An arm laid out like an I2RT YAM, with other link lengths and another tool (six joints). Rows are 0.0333 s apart.
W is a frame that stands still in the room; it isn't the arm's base.
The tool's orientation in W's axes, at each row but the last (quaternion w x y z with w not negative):
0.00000, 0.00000, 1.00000, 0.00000
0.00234, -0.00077, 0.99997, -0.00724
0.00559, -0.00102, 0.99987, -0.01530
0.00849, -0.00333, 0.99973, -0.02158
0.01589, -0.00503, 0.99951, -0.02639
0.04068, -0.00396, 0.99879, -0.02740
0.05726, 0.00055, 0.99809, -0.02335
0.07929, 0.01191, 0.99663, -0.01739
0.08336, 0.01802, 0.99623, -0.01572
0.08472, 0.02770, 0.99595, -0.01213
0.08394, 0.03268, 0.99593, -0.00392
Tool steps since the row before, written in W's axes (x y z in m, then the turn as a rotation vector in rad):
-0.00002, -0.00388, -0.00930, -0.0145, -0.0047, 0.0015
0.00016, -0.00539, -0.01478, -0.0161, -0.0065, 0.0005
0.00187, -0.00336, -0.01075, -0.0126, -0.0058, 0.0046
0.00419, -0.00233, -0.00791, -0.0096, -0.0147, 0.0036
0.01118, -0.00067, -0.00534, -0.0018, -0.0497, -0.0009
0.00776, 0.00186, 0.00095, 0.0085, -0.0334, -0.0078
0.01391, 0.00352, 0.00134, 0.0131, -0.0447, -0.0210
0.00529, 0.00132, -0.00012, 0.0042, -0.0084, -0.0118
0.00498, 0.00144, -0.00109, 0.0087, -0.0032, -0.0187
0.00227, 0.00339, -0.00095, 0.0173, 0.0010, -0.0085
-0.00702, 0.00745, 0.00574, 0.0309, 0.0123, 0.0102
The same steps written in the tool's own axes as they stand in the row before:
0.00002, -0.00388, 0.00930, 0.0145, -0.0047, -0.0015
-0.00008, -0.00518, 0.01486, 0.0161, -0.0065, -0.0005
-0.00174, -0.00303, 0.01087, 0.0126, -0.0059, -0.0046
-0.00404, -0.00201, 0.00807, 0.0096, -0.0148, -0.0031
-0.01100, -0.00049, 0.00572, 0.0024, -0.0496, 0.0035
-0.00783, 0.00176, -0.00041, -0.0075, -0.0330, 0.0103
-0.01398, 0.00351, 0.00010, -0.0105, -0.0436, 0.0244
-0.00518, 0.00146, 0.00090, -0.0025, -0.0079, 0.0126
-0.00468, 0.00166, 0.00185, -0.0056, -0.0023, 0.0200
-0.00189, 0.00353, 0.00122, -0.0155, 0.0022, 0.0113
0.00642, 0.00696, -0.00693, -0.0313, 0.0143, -0.0051

